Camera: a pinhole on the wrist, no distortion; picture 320 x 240 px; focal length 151.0 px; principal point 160.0 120.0 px. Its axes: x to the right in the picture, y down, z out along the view. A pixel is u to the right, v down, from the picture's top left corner.
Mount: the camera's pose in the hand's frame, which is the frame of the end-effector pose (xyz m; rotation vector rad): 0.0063 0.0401 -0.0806 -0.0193 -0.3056 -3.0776
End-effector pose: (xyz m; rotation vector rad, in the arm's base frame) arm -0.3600 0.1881 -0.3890 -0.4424 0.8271 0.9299
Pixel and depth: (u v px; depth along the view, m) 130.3 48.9 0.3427
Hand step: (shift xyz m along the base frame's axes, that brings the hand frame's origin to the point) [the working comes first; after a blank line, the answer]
In the camera's frame: -0.0674 -0.1614 0.3427

-0.1076 0.3276 0.0866
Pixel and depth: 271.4 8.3 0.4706
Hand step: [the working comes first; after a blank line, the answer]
In the camera's frame: 0.3472 -0.3481 0.4706

-0.3649 0.2714 0.4787
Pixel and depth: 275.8 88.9 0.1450
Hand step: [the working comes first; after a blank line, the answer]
In the camera's frame: 0.1112 -0.0299 0.1450

-0.0880 0.0329 0.1189
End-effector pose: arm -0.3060 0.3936 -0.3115 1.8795 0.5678 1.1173
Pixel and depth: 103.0 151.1 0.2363
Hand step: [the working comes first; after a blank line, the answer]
In the camera's frame: -0.0892 0.0487 0.2363

0.1857 -0.0207 0.0468
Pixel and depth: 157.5 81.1 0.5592
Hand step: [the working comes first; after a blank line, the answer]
In the camera's frame: -0.0093 -0.1441 0.5592

0.3754 -0.3390 0.1495
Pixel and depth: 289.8 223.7 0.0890
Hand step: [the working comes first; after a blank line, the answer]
In the camera's frame: 0.0765 0.0611 0.0890

-0.0154 -0.0537 -0.0414
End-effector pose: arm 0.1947 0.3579 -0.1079 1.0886 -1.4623 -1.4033
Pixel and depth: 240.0 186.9 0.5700
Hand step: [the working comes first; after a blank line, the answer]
In the camera's frame: 0.3020 0.2525 0.5700

-0.4221 0.4219 -0.1320
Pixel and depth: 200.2 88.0 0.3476
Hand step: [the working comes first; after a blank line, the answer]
In the camera's frame: 0.0925 -0.0737 0.3476

-0.2188 0.1571 0.1652
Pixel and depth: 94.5 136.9 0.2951
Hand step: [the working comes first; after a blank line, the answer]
In the camera's frame: -0.1280 0.0330 0.2951

-0.2472 -0.0689 0.0609
